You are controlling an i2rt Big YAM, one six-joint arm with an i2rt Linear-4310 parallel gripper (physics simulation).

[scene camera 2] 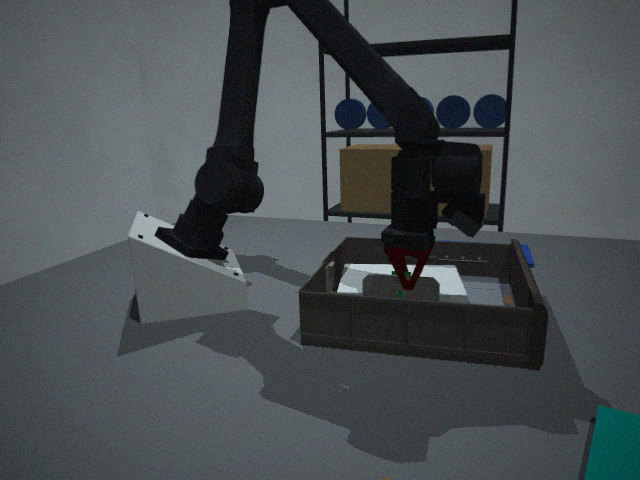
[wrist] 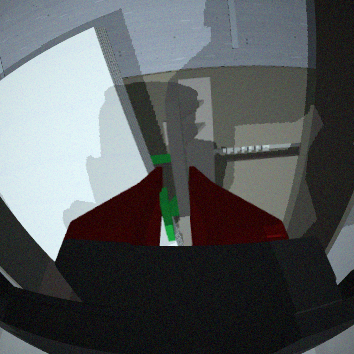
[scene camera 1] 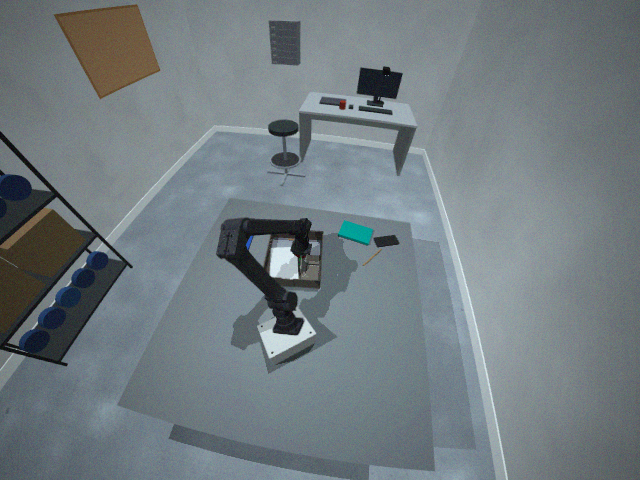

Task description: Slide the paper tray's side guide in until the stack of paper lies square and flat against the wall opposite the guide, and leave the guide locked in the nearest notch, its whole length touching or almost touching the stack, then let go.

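Places are measured from the arm's base along level axes (x ahead, y left, z up), in metres.
Where they show: gripper, fingertip midpoint: [scene camera 2: 409, 287] [wrist: 175, 175] [scene camera 1: 301, 258]; arm's base at its link origin: [scene camera 2: 191, 247] [scene camera 1: 288, 326].
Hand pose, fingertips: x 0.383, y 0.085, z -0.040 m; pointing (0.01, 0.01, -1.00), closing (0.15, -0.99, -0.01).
Things, the pixels of their top centre, and the offset from my fingertips.
- brown paper tray at its top centre: [wrist: 78, 200] [scene camera 2: 423, 258] [scene camera 1: 294, 250] dx +0.007, dy +0.043, dz +0.037 m
- white paper stack at its top centre: [wrist: 63, 198] [scene camera 2: 400, 277] [scene camera 1: 284, 262] dx -0.049, dy +0.083, dz -0.019 m
- grey side guide at its top centre: [wrist: 167, 223] [scene camera 2: 401, 271] [scene camera 1: 300, 257] dx -0.015, dy +0.002, dz +0.024 m
- green latch at its top centre: [wrist: 155, 224] [scene camera 2: 401, 270] dx -0.016, dy +0.008, dz +0.024 m
- teal book at its top centre: [scene camera 1: 355, 231] dx +0.332, dy -0.243, dz -0.041 m
- black phone-like slab at its top centre: [scene camera 1: 386, 240] dx +0.336, dy -0.444, dz -0.051 m
- pencil at its top centre: [scene camera 1: 372, 256] dx +0.183, dy -0.380, dz -0.052 m
- blue object at its top centre: [scene camera 2: 481, 250] [scene camera 1: 238, 240] dx +0.019, dy +0.415, dz -0.051 m
The brown paper tray [scene camera 1: 294, 283] [scene camera 2: 423, 325] [wrist: 335, 100] stands in front of the arm. The white paper stack [scene camera 1: 283, 258] [scene camera 2: 449, 281] [wrist: 45, 135] lies in it. In the wrist view its near edge slants against the grey side guide [scene camera 1: 303, 266] [scene camera 2: 372, 286] [wrist: 175, 115], with a wedge-shaped gap widening away from the fingers. My gripper [scene camera 1: 301, 260] [scene camera 2: 408, 285] [wrist: 175, 175] points down into the tray. Its red fingers are shut on the guide's upright plate and green latch [scene camera 2: 400, 294] [wrist: 168, 202]. Contact between guide and stack is hidden, and the latch's notch cannot be made out.
A teal book [scene camera 1: 355, 232] [scene camera 2: 615, 444], a black phone-like slab [scene camera 1: 386, 240] and a pencil [scene camera 1: 372, 257] lie right of the tray in scene camera 1. A blue object [scene camera 1: 249, 242] [scene camera 2: 527, 255] lies beyond the tray's opposite wall. The tray walls rise around the fingers.
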